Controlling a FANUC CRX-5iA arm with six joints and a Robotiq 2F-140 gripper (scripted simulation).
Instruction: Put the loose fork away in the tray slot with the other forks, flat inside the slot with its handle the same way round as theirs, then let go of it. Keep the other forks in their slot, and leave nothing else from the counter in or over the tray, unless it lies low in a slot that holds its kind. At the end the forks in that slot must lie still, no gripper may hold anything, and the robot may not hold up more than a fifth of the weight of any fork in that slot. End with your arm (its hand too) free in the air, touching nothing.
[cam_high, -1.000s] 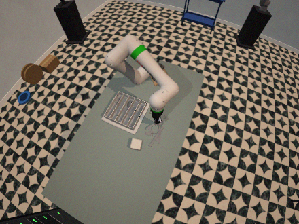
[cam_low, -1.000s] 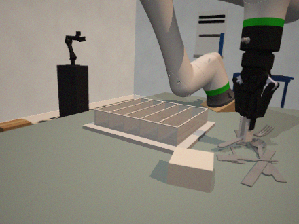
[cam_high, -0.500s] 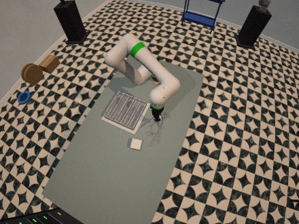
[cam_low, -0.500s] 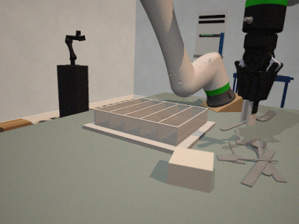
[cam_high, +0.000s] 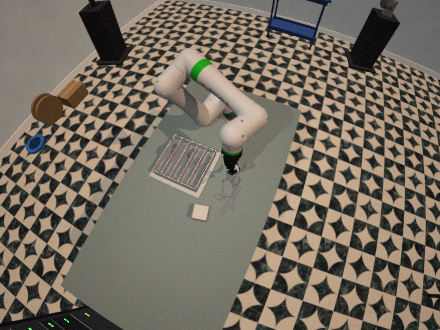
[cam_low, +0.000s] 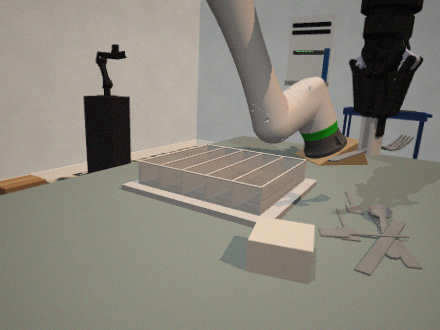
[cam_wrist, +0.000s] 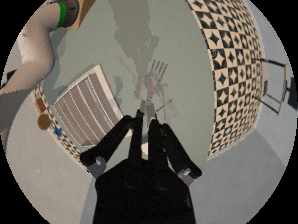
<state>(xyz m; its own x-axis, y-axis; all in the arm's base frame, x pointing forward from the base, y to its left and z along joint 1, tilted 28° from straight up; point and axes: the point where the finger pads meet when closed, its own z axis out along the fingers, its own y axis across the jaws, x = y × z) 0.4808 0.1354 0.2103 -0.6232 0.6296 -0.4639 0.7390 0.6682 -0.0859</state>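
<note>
Right now my hand is 28 cm to the left of the slotted tray, 11 cm above it and 8 cm past it. Round my hand: cream block (21 cm ahead, 14 cm below, 13 cm to the right).
</note>
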